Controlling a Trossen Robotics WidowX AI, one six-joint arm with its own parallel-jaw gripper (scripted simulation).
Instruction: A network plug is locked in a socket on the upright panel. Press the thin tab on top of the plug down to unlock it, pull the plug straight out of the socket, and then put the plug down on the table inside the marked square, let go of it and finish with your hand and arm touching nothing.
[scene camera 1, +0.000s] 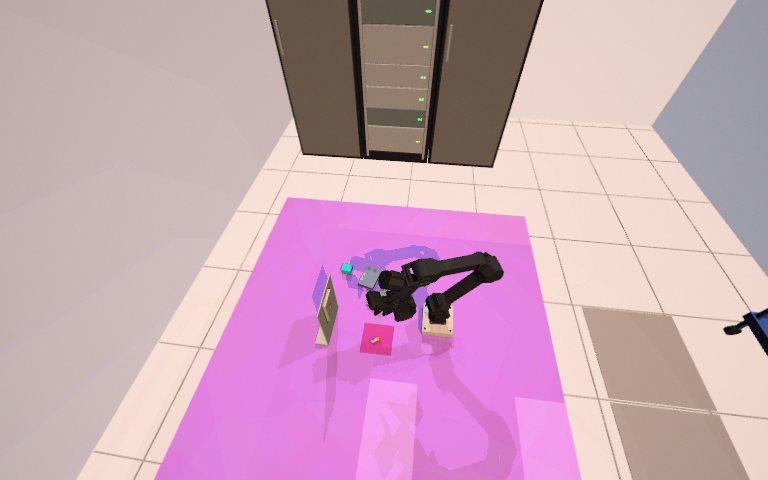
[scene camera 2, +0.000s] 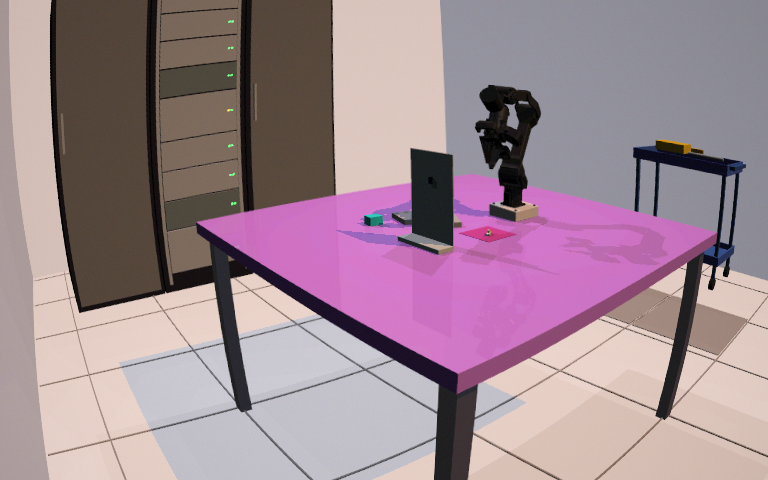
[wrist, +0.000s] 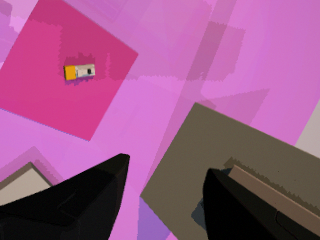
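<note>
My gripper (scene camera 2: 489, 166), (scene camera 1: 378, 315), (wrist: 167, 171). Marked square (scene camera 1: 385, 333), (wrist: 47, 43). Upright panel (wrist: 275, 171).
</note>
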